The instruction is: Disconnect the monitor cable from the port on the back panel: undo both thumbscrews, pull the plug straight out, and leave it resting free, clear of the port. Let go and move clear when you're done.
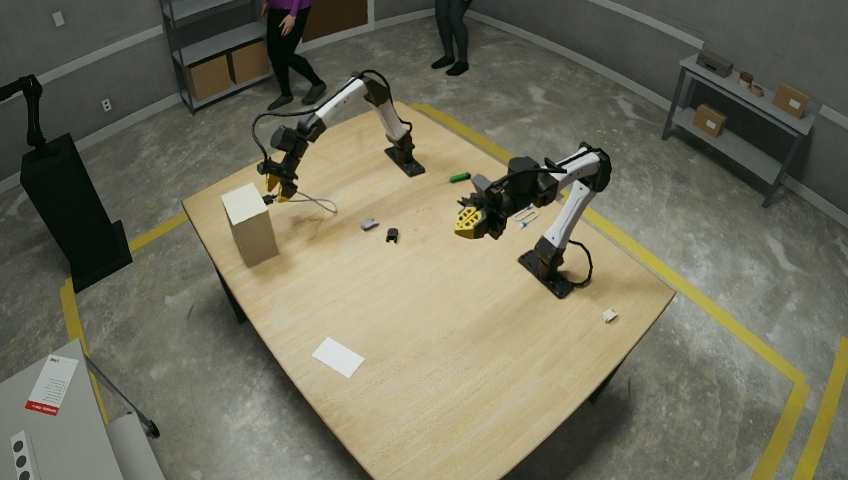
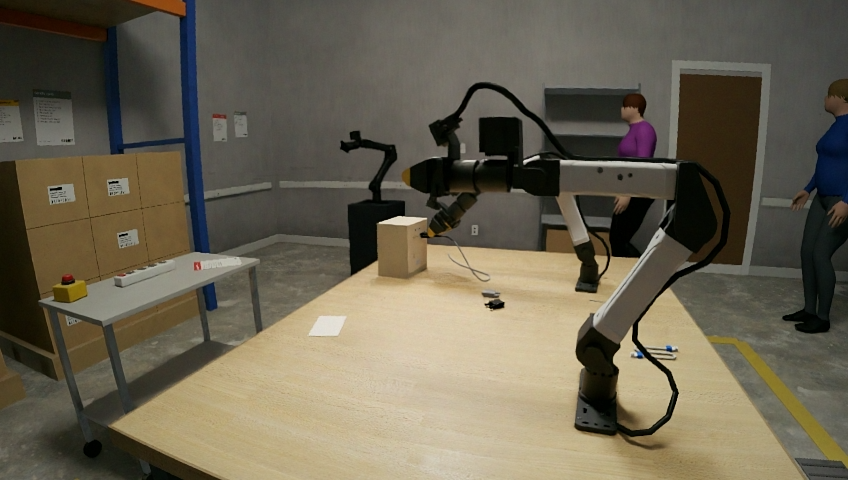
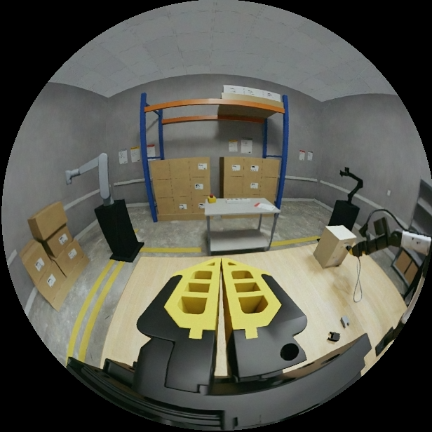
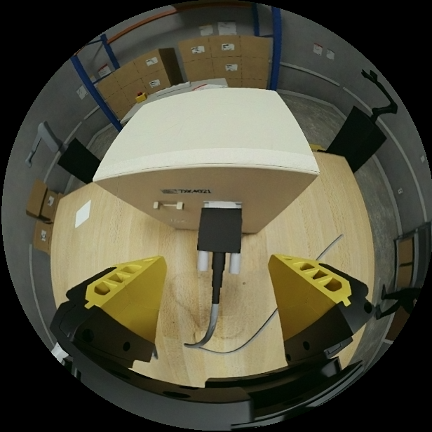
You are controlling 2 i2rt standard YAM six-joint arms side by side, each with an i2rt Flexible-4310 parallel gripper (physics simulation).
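Places are measured from the left arm's base along level axes (x ahead, y left, z up), in millimetres.
Pixels of known places: left gripper, fingertip midpoint: (image 1: 454,231) (image 2: 402,176); right gripper, fingertip midpoint: (image 1: 273,197) (image 2: 432,234); left arm's base at its link origin: (image 1: 545,274) (image 2: 596,400); right arm's base at its link origin: (image 1: 404,161) (image 2: 588,283).
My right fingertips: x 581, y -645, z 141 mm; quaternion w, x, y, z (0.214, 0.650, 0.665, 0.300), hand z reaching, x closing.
Observation:
Ahead of a thing's pixels: the offset from my right fingertips to its top centre.
The beige box {21 mm left, 105 mm ahead, 48 mm up} (image 1: 252,237) (image 2: 393,249) (image 3: 331,247) (image 4: 210,135) stands on the table. The black monitor plug {1 mm right, 8 mm ahead, 7 mm up} (image 1: 269,199) (image 4: 220,229) sits at the port on its back panel, a silver strip showing above it. Two pale thumbscrews, one at the left (image 4: 202,261) and one at the right (image 4: 235,263), stick out behind the plug. The grey cable (image 1: 327,202) (image 2: 464,261) (image 4: 250,340) trails down to the table. My right gripper (image 1: 277,191) (image 4: 217,262) is open, its fingers wide apart on either side of the thumbscrews, touching neither. My left gripper (image 1: 462,227) (image 2: 406,177) (image 3: 220,262) is shut and empty, high above the table, far from the box.
A grey adapter {163 mm left, 257 mm back, 125 mm down} (image 1: 369,224) (image 2: 490,293) and a black adapter {247 mm left, 290 mm back, 125 mm down} (image 1: 392,234) (image 2: 494,304) lie mid-table. A green screwdriver {136 mm left, 619 mm back, 123 mm down} (image 1: 459,177) lies between the arm bases. White paper {540 mm left, 77 mm ahead, 139 mm down} (image 1: 338,356) (image 2: 327,325) lies near the table edge. A small beige part {891 mm left, 628 mm back, 125 mm down} (image 1: 609,315) lies beyond the left arm's base.

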